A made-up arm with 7 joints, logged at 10 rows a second.
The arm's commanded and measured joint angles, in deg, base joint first. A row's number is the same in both.
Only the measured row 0 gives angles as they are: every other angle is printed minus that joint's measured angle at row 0.
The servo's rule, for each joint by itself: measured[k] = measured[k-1] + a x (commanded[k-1-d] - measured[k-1]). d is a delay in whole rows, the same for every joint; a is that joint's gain. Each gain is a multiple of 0.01, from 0.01 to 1. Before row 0 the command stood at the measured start. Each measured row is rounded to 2 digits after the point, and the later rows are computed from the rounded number. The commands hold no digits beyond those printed.
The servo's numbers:
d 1
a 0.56 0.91 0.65 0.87 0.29 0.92 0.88
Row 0, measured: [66.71, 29.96, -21.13, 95.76, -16.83, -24.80, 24.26]
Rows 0 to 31, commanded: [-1.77, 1.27, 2.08, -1.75, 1.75, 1.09, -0.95]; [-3.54, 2.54, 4.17, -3.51, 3.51, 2.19, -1.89]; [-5.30, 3.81, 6.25, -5.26, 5.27, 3.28, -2.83]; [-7.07, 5.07, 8.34, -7.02, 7.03, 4.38, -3.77]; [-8.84, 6.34, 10.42, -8.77, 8.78, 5.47, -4.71]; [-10.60, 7.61, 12.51, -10.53, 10.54, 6.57, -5.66]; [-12.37, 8.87, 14.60, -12.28, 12.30, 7.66, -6.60]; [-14.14, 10.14, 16.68, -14.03, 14.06, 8.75, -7.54]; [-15.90, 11.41, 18.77, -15.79, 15.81, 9.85, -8.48]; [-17.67, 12.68, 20.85, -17.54, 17.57, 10.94, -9.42]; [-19.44, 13.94, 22.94, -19.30, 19.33, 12.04, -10.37]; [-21.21, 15.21, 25.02, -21.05, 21.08, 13.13, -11.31]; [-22.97, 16.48, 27.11, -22.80, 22.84, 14.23, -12.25]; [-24.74, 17.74, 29.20, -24.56, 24.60, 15.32, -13.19]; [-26.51, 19.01, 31.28, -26.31, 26.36, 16.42, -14.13]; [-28.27, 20.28, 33.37, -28.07, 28.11, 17.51, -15.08]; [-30.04, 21.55, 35.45, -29.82, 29.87, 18.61, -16.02]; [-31.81, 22.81, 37.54, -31.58, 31.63, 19.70, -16.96]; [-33.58, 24.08, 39.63, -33.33, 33.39, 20.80, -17.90]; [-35.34, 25.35, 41.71, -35.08, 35.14, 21.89, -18.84]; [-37.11, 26.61, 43.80, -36.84, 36.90, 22.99, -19.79]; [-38.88, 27.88, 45.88, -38.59, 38.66, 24.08, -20.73]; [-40.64, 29.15, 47.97, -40.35, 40.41, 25.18, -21.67]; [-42.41, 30.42, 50.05, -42.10, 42.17, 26.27, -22.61]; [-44.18, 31.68, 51.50, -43.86, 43.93, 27.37, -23.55]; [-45.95, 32.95, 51.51, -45.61, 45.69, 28.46, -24.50]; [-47.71, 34.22, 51.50, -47.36, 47.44, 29.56, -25.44]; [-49.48, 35.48, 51.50, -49.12, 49.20, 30.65, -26.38]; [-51.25, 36.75, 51.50, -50.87, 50.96, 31.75, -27.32]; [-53.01, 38.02, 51.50, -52.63, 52.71, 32.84, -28.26]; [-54.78, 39.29, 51.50, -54.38, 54.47, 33.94, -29.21]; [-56.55, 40.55, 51.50, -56.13, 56.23, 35.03, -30.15]
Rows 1 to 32, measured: [0.00, 0.00, 0.00, 0.00, 0.00, 0.00, 0.00]; [-0.99, 1.16, 1.35, -1.52, 0.51, 1.00, -0.84]; [-2.42, 2.42, 3.18, -3.25, 1.38, 2.09, -1.76]; [-4.03, 3.68, 5.18, -5.00, 2.51, 3.18, -2.70]; [-5.73, 4.94, 7.23, -6.76, 3.82, 4.28, -3.64]; [-7.47, 6.21, 9.30, -8.51, 5.26, 5.37, -4.58]; [-9.22, 7.48, 11.39, -10.27, 6.79, 6.47, -5.53]; [-10.98, 8.74, 13.48, -12.02, 8.39, 7.56, -6.47]; [-12.75, 10.01, 15.56, -13.77, 10.03, 8.65, -7.41]; [-14.51, 11.28, 17.65, -15.53, 11.71, 9.75, -8.35]; [-16.28, 12.55, 19.73, -17.28, 13.41, 10.84, -9.29]; [-18.05, 13.81, 21.82, -19.04, 15.13, 11.94, -10.24]; [-19.82, 15.08, 23.90, -20.79, 16.86, 13.03, -11.18]; [-21.58, 16.35, 25.99, -22.54, 18.59, 14.13, -12.12]; [-23.35, 17.61, 28.08, -24.30, 20.33, 15.22, -13.06]; [-25.12, 18.88, 30.16, -26.05, 22.08, 16.32, -14.00]; [-26.88, 20.15, 32.25, -27.81, 23.83, 17.41, -14.95]; [-28.65, 21.42, 34.33, -29.56, 25.58, 18.51, -15.89]; [-30.42, 22.68, 36.42, -31.32, 27.33, 19.60, -16.83]; [-32.19, 23.95, 38.51, -33.07, 29.09, 20.70, -17.77]; [-33.95, 25.22, 40.59, -34.82, 30.84, 21.79, -18.71]; [-35.72, 26.48, 42.68, -36.58, 32.60, 22.89, -19.66]; [-37.49, 27.75, 44.76, -38.33, 34.36, 23.98, -20.60]; [-39.25, 29.02, 46.85, -40.09, 36.11, 25.08, -21.54]; [-41.02, 30.29, 48.93, -41.84, 37.87, 26.17, -22.48]; [-42.79, 31.55, 50.60, -43.60, 39.63, 27.27, -23.42]; [-44.56, 32.82, 51.19, -45.35, 41.39, 28.36, -24.37]; [-46.32, 34.09, 51.39, -47.10, 43.14, 29.46, -25.31]; [-48.09, 35.35, 51.46, -48.86, 44.90, 30.55, -26.25]; [-49.86, 36.62, 51.49, -50.61, 46.66, 31.65, -27.19]; [-51.62, 37.89, 51.50, -52.37, 48.41, 32.74, -28.13]; [-53.39, 39.16, 51.50, -54.12, 50.17, 33.84, -29.08]
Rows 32 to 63, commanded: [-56.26, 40.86, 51.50, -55.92, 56.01, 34.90, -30.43]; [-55.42, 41.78, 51.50, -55.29, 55.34, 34.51, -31.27]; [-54.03, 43.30, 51.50, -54.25, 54.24, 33.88, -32.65]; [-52.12, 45.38, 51.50, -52.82, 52.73, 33.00, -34.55]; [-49.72, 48.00, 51.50, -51.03, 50.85, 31.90, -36.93]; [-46.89, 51.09, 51.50, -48.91, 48.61, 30.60, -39.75]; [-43.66, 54.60, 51.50, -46.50, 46.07, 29.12, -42.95]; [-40.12, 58.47, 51.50, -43.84, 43.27, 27.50, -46.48]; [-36.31, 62.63, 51.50, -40.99, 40.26, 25.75, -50.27]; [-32.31, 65.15, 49.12, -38.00, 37.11, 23.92, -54.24]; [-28.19, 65.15, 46.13, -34.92, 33.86, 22.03, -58.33]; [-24.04, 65.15, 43.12, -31.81, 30.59, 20.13, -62.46]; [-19.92, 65.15, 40.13, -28.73, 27.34, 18.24, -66.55]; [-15.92, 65.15, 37.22, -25.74, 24.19, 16.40, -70.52]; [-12.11, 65.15, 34.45, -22.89, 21.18, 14.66, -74.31]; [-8.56, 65.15, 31.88, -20.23, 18.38, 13.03, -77.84]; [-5.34, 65.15, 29.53, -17.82, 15.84, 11.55, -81.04]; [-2.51, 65.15, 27.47, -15.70, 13.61, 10.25, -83.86]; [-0.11, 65.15, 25.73, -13.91, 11.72, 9.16, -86.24]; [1.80, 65.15, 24.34, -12.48, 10.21, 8.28, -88.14]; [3.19, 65.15, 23.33, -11.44, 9.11, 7.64, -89.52]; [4.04, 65.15, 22.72, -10.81, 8.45, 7.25, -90.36]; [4.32, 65.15, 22.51, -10.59, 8.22, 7.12, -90.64]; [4.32, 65.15, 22.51, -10.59, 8.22, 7.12, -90.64]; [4.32, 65.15, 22.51, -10.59, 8.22, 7.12, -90.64]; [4.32, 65.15, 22.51, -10.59, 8.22, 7.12, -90.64]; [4.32, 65.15, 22.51, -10.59, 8.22, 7.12, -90.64]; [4.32, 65.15, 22.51, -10.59, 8.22, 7.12, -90.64]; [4.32, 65.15, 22.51, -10.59, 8.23, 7.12, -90.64]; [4.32, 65.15, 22.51, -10.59, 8.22, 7.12, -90.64]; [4.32, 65.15, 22.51, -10.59, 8.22, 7.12, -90.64]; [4.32, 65.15, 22.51, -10.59, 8.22, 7.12, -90.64]
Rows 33 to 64, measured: [-55.16, 40.42, 51.50, -55.87, 51.93, 34.93, -30.02]; [-55.78, 40.82, 51.50, -55.91, 53.11, 34.90, -30.38]; [-55.58, 41.69, 51.50, -55.37, 53.76, 34.54, -31.16]; [-54.71, 43.16, 51.50, -54.40, 53.90, 33.93, -32.47]; [-53.26, 45.18, 51.50, -53.03, 53.56, 33.07, -34.30]; [-51.28, 47.75, 51.50, -51.29, 52.77, 31.99, -36.61]; [-48.82, 50.79, 51.50, -49.22, 51.56, 30.71, -39.37]; [-45.93, 54.26, 51.50, -46.85, 49.97, 29.25, -42.52]; [-42.68, 58.09, 51.50, -44.23, 48.03, 27.64, -46.00]; [-39.11, 62.22, 51.50, -41.41, 45.78, 25.90, -49.76]; [-35.30, 64.89, 49.95, -38.44, 43.27, 24.08, -53.70]; [-31.32, 65.13, 47.47, -35.38, 40.54, 22.19, -57.77]; [-27.24, 65.15, 44.64, -32.27, 37.65, 20.29, -61.90]; [-23.14, 65.15, 41.71, -29.19, 34.66, 18.40, -65.99]; [-19.10, 65.15, 38.79, -26.19, 31.62, 16.56, -69.98]; [-15.19, 65.15, 35.97, -23.32, 28.59, 14.81, -73.79]; [-11.48, 65.15, 33.31, -20.63, 25.63, 13.17, -77.35]; [-8.04, 65.15, 30.85, -18.19, 22.79, 11.68, -80.60]; [-4.94, 65.15, 28.65, -16.02, 20.13, 10.36, -83.47]; [-2.24, 65.15, 26.75, -14.18, 17.69, 9.26, -85.91]; [0.02, 65.15, 25.18, -12.70, 15.52, 8.36, -87.87]; [1.80, 65.15, 23.98, -11.60, 13.66, 7.70, -89.32]; [3.05, 65.15, 23.16, -10.91, 12.15, 7.29, -90.24]; [3.76, 65.15, 22.74, -10.63, 11.01, 7.13, -90.59]; [4.07, 65.15, 22.59, -10.60, 10.20, 7.12, -90.63]; [4.21, 65.15, 22.54, -10.59, 9.63, 7.12, -90.64]; [4.27, 65.15, 22.52, -10.59, 9.22, 7.12, -90.64]; [4.30, 65.15, 22.51, -10.59, 8.93, 7.12, -90.64]; [4.31, 65.15, 22.51, -10.59, 8.72, 7.12, -90.64]; [4.32, 65.15, 22.51, -10.59, 8.58, 7.12, -90.64]; [4.32, 65.15, 22.51, -10.59, 8.48, 7.12, -90.64]; [4.32, 65.15, 22.51, -10.59, 8.40, 7.12, -90.64]
